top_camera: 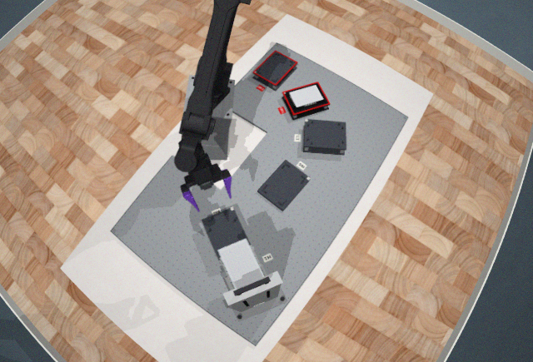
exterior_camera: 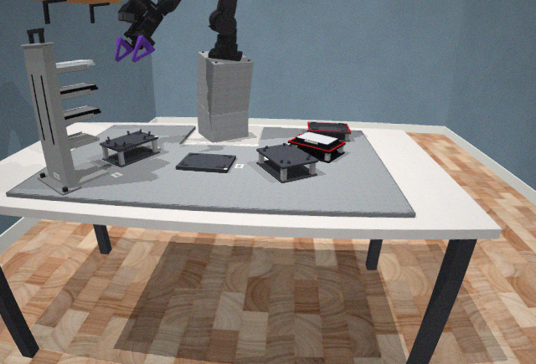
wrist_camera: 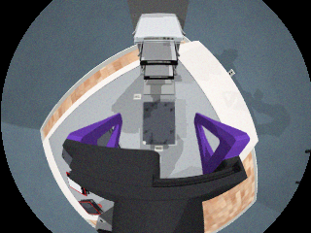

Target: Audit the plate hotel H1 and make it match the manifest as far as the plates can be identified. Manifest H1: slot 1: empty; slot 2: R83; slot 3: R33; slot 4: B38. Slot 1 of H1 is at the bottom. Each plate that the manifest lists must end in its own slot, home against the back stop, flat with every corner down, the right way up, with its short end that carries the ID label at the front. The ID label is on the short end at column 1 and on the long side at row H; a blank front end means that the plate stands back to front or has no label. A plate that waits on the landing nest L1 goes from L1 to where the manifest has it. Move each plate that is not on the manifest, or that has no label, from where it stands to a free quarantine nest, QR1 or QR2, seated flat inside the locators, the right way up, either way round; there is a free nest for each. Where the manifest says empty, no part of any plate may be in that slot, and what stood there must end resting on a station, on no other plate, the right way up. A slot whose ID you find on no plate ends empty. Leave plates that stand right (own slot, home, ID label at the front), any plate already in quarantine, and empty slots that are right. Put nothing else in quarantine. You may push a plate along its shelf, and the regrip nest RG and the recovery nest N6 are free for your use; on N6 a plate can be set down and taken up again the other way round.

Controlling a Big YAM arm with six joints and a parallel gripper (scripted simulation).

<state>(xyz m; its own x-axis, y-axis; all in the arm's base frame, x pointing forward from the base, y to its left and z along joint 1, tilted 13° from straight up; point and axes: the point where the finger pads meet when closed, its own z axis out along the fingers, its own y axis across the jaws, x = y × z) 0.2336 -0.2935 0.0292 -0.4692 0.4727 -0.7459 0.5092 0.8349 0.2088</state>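
My hand is 170 mm short of the white plate and 100 mm to the left of it. From my hand the other things lie so: plate hotel H1: 240 mm ahead, 150 mm to the right, 130 mm below; then regrip nest RG: 270 mm below, 20 mm ahead, 10 mm to the right; then flat pad N6: 320 mm below, 270 mm to the left, 70 mm ahead.
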